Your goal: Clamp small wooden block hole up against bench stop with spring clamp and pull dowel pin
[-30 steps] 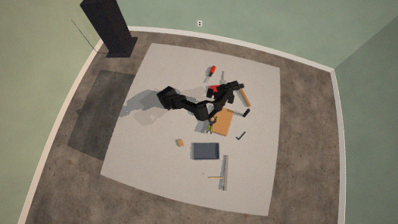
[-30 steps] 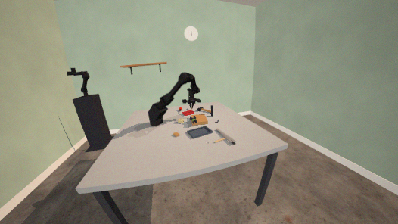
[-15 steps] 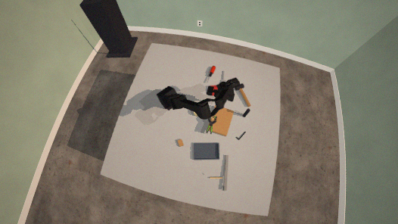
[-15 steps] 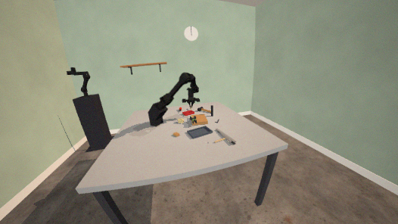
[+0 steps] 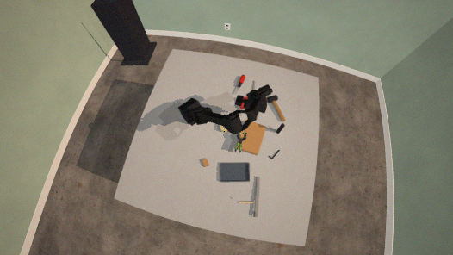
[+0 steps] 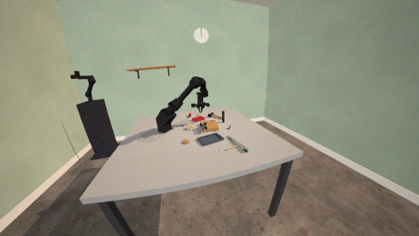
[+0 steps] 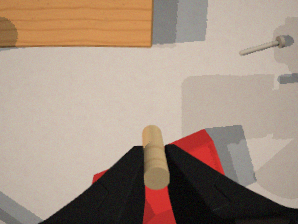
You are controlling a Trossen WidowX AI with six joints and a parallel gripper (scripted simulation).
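The red tray is 10 cm to the left of my hand and 14 cm below it. The rest, counted from my hand: small wooden block (3 cm behind, 14 cm to the right, 10 cm below); then dowel pin (4 cm below); then bench stop (4 cm behind, 13 cm to the right, 10 cm below).
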